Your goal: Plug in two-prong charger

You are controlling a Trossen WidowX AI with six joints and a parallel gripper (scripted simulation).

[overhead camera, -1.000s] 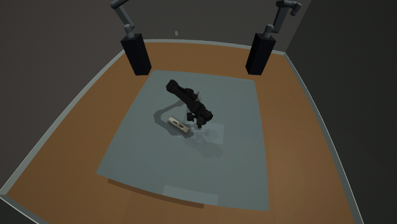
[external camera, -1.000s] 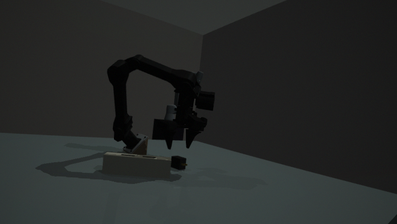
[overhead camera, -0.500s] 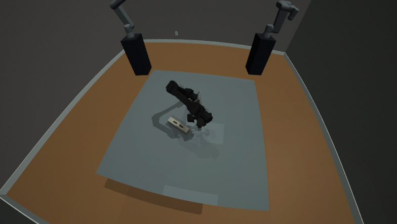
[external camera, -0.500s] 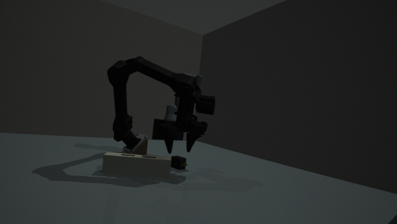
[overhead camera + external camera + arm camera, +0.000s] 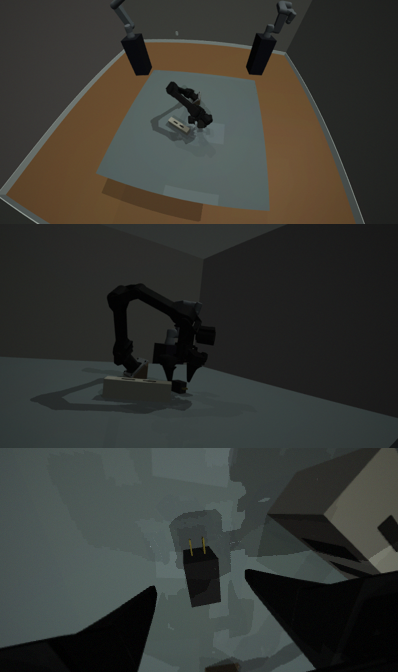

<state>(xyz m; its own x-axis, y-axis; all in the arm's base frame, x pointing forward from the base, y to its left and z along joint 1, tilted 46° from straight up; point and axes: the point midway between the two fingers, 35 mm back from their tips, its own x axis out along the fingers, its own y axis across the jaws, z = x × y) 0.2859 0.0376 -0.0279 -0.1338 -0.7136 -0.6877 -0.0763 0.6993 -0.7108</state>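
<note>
My gripper tip is now 2 cm short of the charger and 1 cm above it.
</note>
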